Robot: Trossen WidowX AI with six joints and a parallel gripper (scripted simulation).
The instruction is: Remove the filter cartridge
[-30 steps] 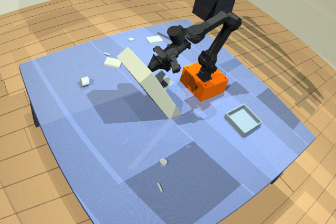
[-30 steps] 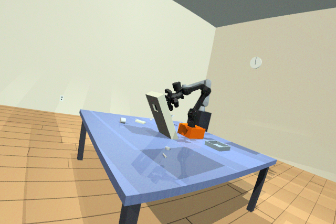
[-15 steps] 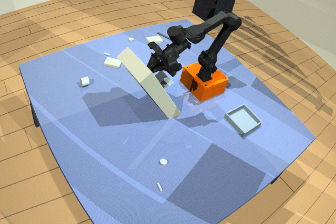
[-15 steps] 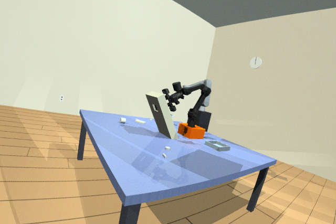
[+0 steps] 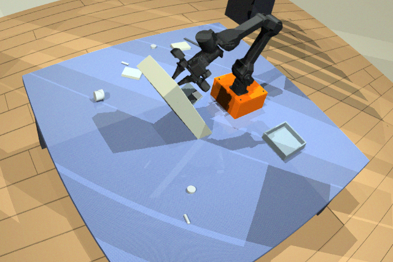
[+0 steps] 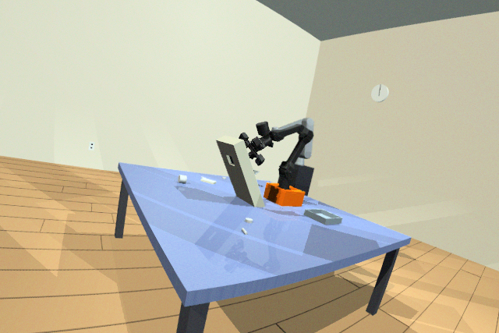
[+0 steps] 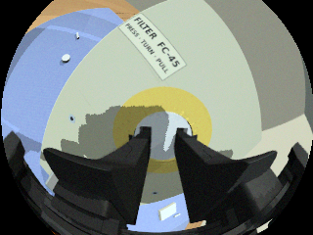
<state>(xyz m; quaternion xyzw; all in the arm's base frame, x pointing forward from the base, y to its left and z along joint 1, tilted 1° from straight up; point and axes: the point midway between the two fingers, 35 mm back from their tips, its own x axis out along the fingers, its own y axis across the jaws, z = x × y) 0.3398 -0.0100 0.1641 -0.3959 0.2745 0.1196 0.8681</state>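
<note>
My gripper tip is 80 mm above the cream service panel and 40 mm past it. Round my gripper tip: white round filter cartridge: 10 mm below, 10 mm ahead; then grey tray: 420 mm behind, 290 mm to the left, 230 mm below.
</note>
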